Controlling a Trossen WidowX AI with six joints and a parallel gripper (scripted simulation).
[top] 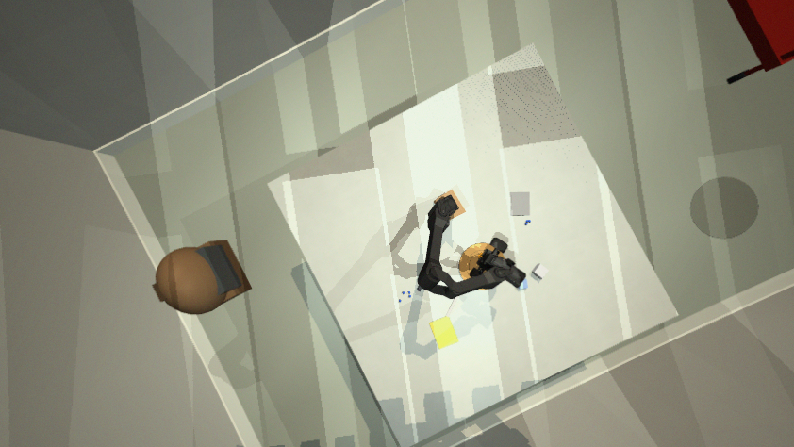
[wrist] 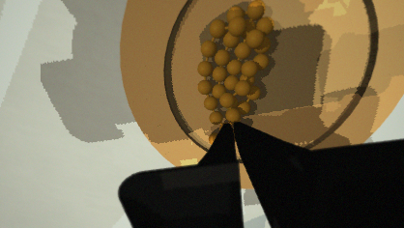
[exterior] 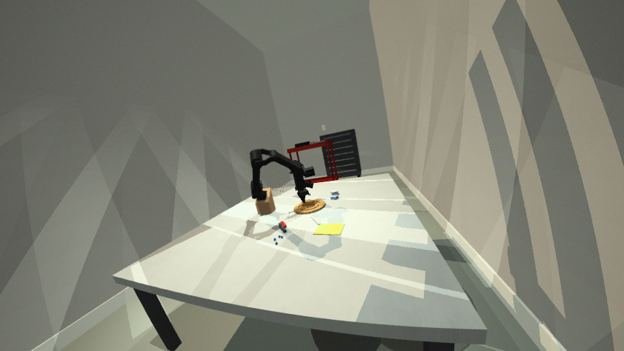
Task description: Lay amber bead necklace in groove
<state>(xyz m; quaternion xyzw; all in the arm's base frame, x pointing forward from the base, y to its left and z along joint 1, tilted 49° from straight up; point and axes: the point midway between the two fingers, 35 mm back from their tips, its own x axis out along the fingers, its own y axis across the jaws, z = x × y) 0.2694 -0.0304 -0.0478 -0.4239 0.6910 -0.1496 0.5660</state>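
Now: gripper tip 3 cm short of the round bead board, 2 cm to the left of it and 2 cm above it. From my gripper tip the other things lie so: light blue cube (19 cm ahead, 9 cm to the left, 2 cm below); red-handled tool (5 cm behind, 25 cm to the right, 2 cm below); white cube (18 cm ahead, 18 cm to the left, 2 cm below).
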